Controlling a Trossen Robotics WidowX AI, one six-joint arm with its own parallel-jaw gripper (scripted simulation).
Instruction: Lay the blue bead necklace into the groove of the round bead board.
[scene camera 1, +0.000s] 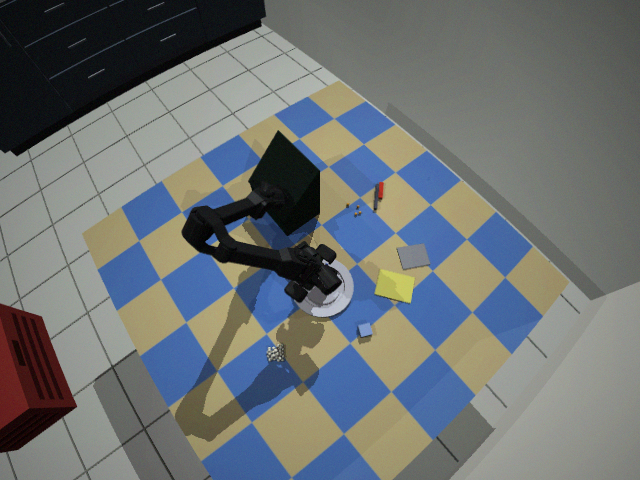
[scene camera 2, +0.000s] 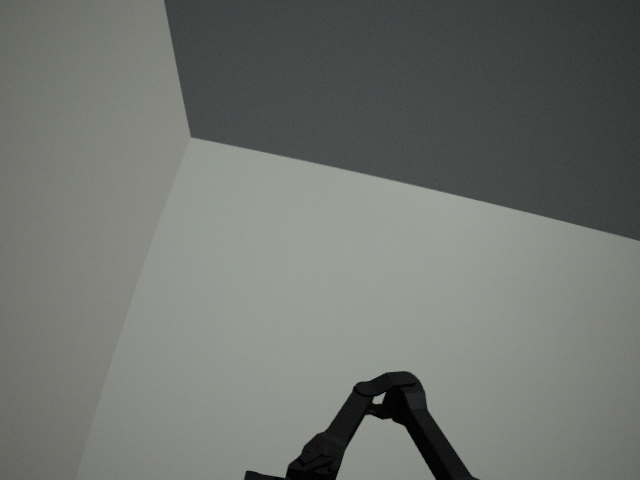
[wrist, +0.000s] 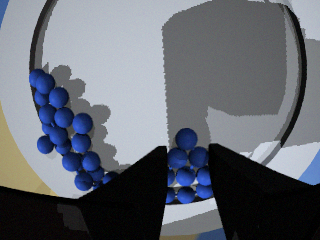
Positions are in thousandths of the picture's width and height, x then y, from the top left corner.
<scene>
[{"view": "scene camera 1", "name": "my gripper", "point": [487, 586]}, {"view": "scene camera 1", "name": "yellow pad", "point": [620, 597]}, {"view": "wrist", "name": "my gripper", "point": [586, 644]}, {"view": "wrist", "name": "round bead board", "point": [442, 327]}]
</scene>
